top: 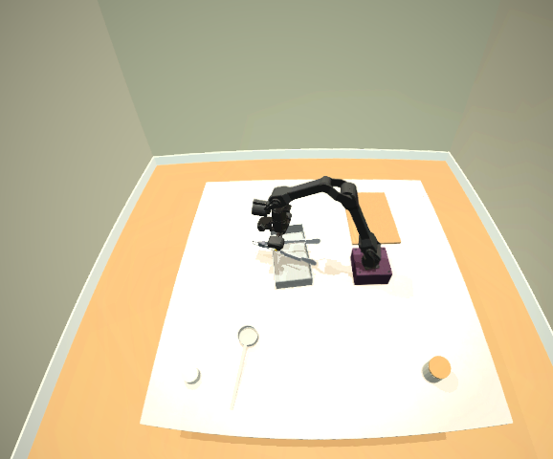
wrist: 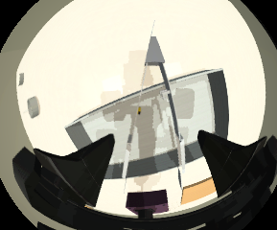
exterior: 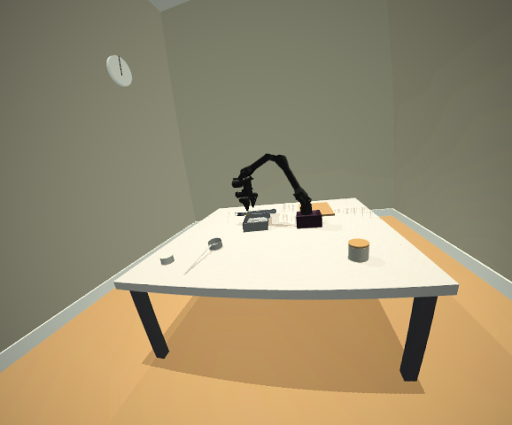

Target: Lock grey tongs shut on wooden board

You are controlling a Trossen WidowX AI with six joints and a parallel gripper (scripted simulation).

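The grey roasting tin lies 70 mm below my gripper tip, 40 mm behind it and 20 mm to the left of it. From my gripper tip the other things lie so: white dish 500 mm to the left, 380 mm ahead, 80 mm below; then cork-lidded jar 610 mm to the left, 490 mm behind, 70 mm below; then wooden board 470 mm behind, 180 mm to the right, 90 mm below.
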